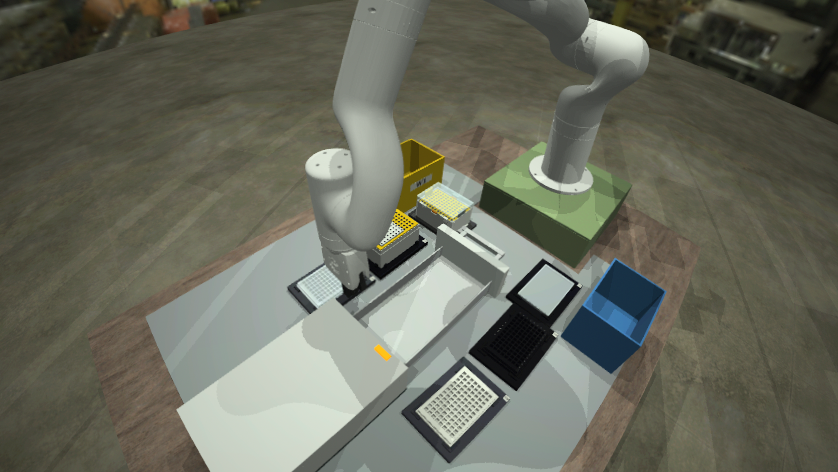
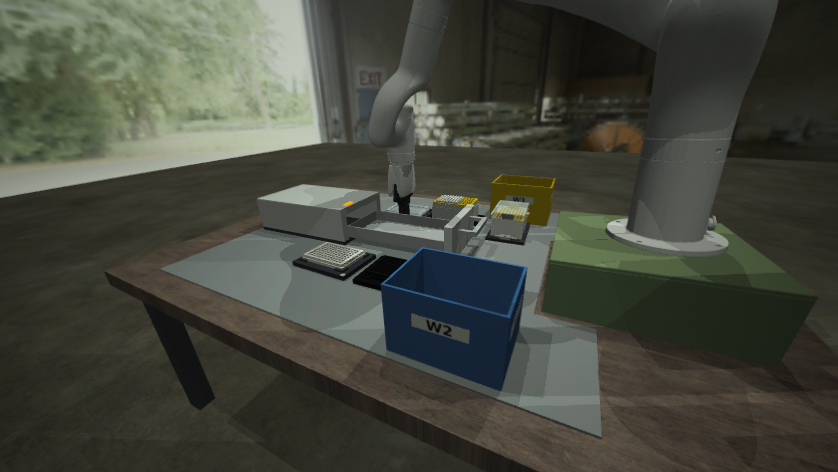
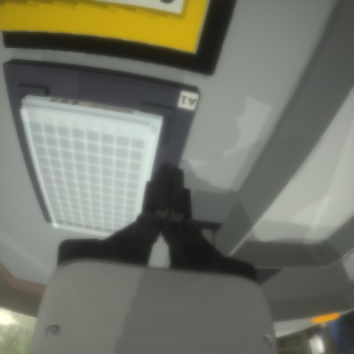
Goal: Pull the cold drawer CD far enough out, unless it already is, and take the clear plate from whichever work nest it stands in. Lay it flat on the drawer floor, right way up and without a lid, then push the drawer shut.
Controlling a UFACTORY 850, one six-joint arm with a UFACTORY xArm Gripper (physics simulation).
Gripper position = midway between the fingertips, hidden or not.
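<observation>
You'd find my gripper (image 1: 351, 292) again at (image 2: 404, 215) and at (image 3: 166, 180). There's a white plate (image 1: 453, 409), which also shows at (image 2: 331, 255), and a yellow-topped tip rack (image 1: 403, 233), with a view of the rack at (image 2: 446, 207) too. I can also see a cold drawer (image 1: 311, 391), and there's a dark work nest (image 3: 74, 81).
</observation>
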